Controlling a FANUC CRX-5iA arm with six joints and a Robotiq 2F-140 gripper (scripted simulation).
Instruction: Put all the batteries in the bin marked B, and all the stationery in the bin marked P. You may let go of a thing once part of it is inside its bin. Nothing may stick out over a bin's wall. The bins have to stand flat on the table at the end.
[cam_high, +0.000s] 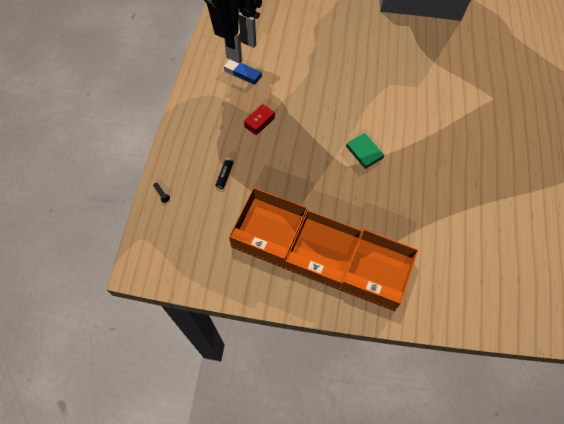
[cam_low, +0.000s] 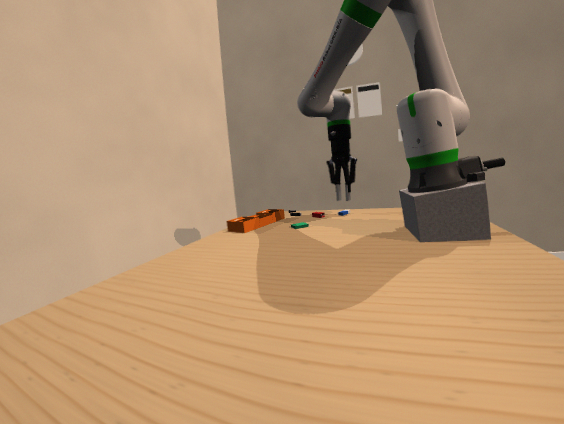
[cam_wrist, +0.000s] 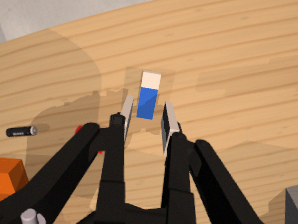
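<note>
The white-and-blue eraser lies 10 mm to the right of my hand and 80 mm below it. From my hand the other things lie so: red battery pack (100 mm ahead, 40 mm to the left, 80 mm below); then black cylindrical battery (210 mm ahead, 10 mm to the right, 80 mm below); then green pad (150 mm ahead, 210 mm to the left, 80 mm below).
</note>
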